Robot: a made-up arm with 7 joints.
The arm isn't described. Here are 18 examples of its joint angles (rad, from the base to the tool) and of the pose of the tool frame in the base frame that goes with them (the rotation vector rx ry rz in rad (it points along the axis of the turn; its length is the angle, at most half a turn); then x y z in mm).
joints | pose
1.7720 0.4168 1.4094 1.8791 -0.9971 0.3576 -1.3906 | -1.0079 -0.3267 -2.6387 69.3 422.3 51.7
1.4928 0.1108 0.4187 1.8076 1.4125 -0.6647 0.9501 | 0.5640 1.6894 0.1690 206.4 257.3 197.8
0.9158 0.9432 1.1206 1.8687 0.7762 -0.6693 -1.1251 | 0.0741 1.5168 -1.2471 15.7 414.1 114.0
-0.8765 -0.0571 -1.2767 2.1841 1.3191 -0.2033 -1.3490 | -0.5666 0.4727 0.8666 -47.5 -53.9 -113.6
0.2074 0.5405 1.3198 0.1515 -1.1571 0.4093 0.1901 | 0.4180 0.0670 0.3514 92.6 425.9 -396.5
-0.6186 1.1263 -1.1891 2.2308 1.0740 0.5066 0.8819 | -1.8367 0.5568 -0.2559 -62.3 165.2 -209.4
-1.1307 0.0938 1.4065 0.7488 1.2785 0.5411 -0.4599 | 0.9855 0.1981 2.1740 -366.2 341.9 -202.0
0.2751 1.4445 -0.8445 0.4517 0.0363 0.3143 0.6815 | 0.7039 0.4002 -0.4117 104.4 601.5 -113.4
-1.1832 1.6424 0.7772 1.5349 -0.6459 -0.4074 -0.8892 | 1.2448 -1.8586 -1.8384 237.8 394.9 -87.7
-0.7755 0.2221 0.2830 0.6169 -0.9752 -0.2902 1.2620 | -1.0424 0.5790 -0.7657 -209.0 278.5 -403.8
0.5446 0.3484 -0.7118 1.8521 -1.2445 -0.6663 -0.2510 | -0.5899 2.2612 1.5479 269.5 64.4 -107.6
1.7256 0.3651 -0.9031 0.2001 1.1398 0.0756 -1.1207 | 0.7326 -1.3844 1.2646 464.4 281.9 102.4
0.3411 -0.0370 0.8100 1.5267 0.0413 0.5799 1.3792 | -0.9256 -1.5465 -0.1197 248.0 304.3 -204.0
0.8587 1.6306 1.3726 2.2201 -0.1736 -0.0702 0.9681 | -2.6806 1.2423 0.6692 -122.2 242.4 155.3
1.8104 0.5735 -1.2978 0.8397 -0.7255 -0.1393 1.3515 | 0.9907 -0.1050 -1.7790 421.0 223.2 152.5
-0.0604 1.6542 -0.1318 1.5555 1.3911 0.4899 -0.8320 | 1.0077 -0.9017 0.2392 237.1 404.4 -24.0
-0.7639 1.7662 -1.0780 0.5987 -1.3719 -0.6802 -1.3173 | -0.4191 -0.1838 -2.4612 26.7 611.9 -64.7
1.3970 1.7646 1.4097 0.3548 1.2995 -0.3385 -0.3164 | 0.4317 1.3334 -1.4009 -169.0 599.3 43.3
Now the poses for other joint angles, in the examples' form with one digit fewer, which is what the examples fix.
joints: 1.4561 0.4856 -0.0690 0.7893 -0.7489 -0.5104 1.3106
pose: 0.631 -1.195 -1.675 401 330 125
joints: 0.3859 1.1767 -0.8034 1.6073 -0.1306 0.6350 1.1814
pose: -0.043 0.029 -1.223 251 305 -174
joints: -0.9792 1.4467 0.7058 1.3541 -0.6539 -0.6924 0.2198
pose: 0.688 -0.600 -2.116 193 467 -85
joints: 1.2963 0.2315 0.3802 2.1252 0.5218 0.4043 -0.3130
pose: -0.267 -2.998 0.674 158 245 152
